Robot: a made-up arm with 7 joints.
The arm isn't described. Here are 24 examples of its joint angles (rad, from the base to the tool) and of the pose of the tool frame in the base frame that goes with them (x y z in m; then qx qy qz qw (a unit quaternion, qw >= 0)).
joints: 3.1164 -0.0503 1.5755 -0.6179 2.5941 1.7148 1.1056
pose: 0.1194 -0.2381 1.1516 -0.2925 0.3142 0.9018 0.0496
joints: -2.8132 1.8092 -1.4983 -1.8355 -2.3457 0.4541 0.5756
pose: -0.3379 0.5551 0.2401 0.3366 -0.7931 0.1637 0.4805
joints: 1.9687 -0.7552 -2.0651 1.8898 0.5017 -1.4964 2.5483
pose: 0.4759 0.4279 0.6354 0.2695 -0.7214 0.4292 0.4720
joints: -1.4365 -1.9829 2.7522 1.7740 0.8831 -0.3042 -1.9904
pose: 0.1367 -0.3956 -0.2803 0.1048 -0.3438 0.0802 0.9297
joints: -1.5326 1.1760 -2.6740 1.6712 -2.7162 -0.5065 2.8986
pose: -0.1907 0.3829 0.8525 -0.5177 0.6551 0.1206 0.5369
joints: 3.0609 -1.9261 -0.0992 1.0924 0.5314 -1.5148 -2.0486
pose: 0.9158 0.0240 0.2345 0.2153 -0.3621 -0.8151 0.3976
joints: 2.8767 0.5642 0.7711 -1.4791 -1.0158 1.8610 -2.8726
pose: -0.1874 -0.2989 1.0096 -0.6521 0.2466 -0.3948 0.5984
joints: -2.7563 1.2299 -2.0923 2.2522 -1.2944 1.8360 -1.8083
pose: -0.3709 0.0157 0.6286 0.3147 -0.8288 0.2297 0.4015
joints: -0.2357 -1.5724 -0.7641 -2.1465 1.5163 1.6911 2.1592
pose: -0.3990 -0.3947 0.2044 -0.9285 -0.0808 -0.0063 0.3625
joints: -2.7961 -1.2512 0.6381 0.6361 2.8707 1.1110 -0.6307
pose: 0.9171 -0.1849 0.7151 -0.6317 0.0744 0.7386 0.2234
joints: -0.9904 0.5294 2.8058 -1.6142 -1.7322 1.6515 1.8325
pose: 0.3269 0.4976 0.6745 -0.3679 -0.4859 0.1590 0.7767
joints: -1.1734 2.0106 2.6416 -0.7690 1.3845 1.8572 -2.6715
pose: 0.1205 0.7542 -0.1604 0.6221 0.6805 -0.0008 0.3872
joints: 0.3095 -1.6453 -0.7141 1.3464 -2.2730 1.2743 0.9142
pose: -0.6908 0.4869 0.4614 0.4153 0.3462 -0.1893 0.8197
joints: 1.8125 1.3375 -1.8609 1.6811 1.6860 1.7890 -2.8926
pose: 0.1527 -0.6713 0.4253 -0.1877 0.0117 0.0467 0.9810
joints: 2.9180 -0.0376 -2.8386 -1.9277 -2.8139 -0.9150 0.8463
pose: -0.3829 0.0090 0.9115 0.4113 0.7694 0.3179 0.3711
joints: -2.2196 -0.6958 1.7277 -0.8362 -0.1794 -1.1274 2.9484
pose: 0.0470 -0.6066 0.9570 -0.0032 0.5933 0.3169 0.7400
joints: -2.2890 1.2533 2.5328 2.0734 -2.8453 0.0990 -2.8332
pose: -0.0390 0.3918 0.7589 0.6568 -0.5970 -0.3748 0.2677
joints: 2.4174 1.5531 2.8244 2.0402 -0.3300 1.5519 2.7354
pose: -0.3738 -0.1802 0.5453 0.2732 -0.4148 0.2990 0.8148
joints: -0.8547 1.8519 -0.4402 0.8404 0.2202 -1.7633 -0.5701
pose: 0.5165 0.6831 -0.0795 -0.6045 -0.6609 0.4396 0.0668
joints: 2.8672 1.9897 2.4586 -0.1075 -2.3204 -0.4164 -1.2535
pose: -0.9443 -0.2980 -0.1098 -0.4743 0.4814 -0.2763 0.6834
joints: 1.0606 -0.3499 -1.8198 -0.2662 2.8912 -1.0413 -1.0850
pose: -0.2021 0.3016 1.2860 0.7205 -0.4991 0.1535 0.4563
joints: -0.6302 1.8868 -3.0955 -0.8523 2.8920 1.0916 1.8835
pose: 0.5401 0.4030 -0.2765 -0.2341 0.2456 -0.3766 0.8620
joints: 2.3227 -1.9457 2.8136 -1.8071 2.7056 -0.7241 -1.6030
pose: 0.5649 0.4543 0.4557 0.9145 -0.1162 -0.2334 0.3093
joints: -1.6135 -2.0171 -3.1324 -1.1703 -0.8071 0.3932 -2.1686
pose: 0.0747 -0.9216 0.2945 -0.5898 -0.5980 -0.2278 0.4925
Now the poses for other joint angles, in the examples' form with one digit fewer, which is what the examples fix.
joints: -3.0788 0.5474 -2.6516 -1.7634 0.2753 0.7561 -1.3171
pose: -0.647 0.220 0.658 0.680 0.198 0.591 0.386
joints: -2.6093 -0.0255 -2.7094 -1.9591 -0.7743 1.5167 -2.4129
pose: -0.120 0.320 0.911 0.715 0.556 -0.398 0.147
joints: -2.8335 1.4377 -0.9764 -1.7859 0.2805 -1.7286 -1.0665
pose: -0.357 0.365 0.542 -0.246 -0.628 -0.289 0.680
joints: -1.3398 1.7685 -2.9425 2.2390 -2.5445 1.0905 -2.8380
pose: 0.110 0.524 0.559 0.271 -0.916 0.125 0.268
